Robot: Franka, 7 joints.
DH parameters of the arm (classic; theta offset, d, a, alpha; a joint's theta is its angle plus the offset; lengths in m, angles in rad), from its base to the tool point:
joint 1: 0 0.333 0 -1.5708
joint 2: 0 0 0 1.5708
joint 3: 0 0.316 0.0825 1.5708
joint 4: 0 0 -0.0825 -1.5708
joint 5: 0 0.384 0 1.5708
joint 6: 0 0 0.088 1.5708
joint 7: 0 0.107 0 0
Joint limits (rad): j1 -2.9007..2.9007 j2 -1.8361..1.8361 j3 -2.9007..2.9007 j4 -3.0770..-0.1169 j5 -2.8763..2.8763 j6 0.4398..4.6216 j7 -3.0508..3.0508
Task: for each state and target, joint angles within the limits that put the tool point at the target. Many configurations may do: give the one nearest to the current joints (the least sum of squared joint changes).
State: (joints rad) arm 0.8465 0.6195 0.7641 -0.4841 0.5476 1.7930 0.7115
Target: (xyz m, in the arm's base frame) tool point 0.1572 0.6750 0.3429
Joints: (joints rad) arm 0.8233 0.8742 0.6380 -1.1678 0.4308 1.3933 0.7115
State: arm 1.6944 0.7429 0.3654 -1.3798 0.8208 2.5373 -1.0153
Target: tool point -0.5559 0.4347 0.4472
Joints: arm 1.9378 0.4717 0.6352 -1.6070 0.8200 2.4236 -1.0153
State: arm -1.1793 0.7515 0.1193 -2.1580 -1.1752 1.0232 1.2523
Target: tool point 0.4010 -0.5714 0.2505
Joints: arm -0.9928 0.8184 0.2612 -1.4147 -1.4336 1.4488 1.2523
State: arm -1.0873 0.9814 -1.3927 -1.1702 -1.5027 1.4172 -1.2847
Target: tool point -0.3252 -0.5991 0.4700
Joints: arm -1.1783 1.1332 -1.2353 -1.4220 -1.4225 1.3888 -1.2847
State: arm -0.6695 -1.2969 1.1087 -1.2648 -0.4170 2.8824 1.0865
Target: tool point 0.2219 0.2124 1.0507
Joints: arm -0.8842 -0.7478 0.5462 -1.3698 -0.3747 2.7986 1.0865
